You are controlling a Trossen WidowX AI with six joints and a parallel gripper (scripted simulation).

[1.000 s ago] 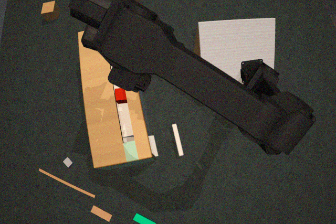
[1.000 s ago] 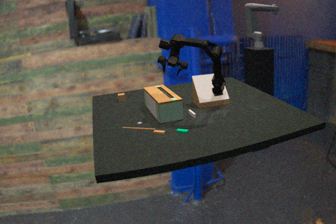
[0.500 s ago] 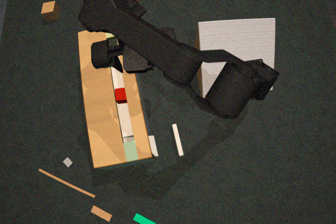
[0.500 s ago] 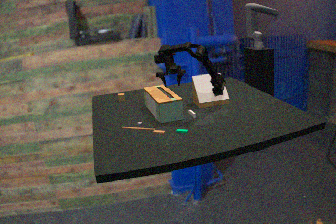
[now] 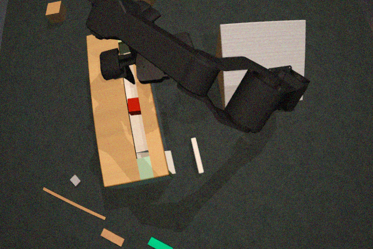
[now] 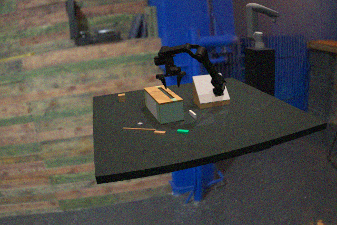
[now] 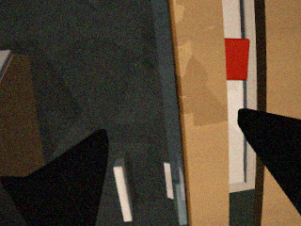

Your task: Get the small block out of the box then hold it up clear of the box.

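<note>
The box is 8 cm below my gripper tip, 4 cm ahead of it and 2 cm to the left of it. The rest, counted from my gripper tip: grey chip: 25 cm ahead, 19 cm to the left, 14 cm below; then red block: 6 cm below, 5 cm ahead, 4 cm to the left; then thin tan stick: 27 cm ahead, 25 cm to the left, 14 cm below.
</note>
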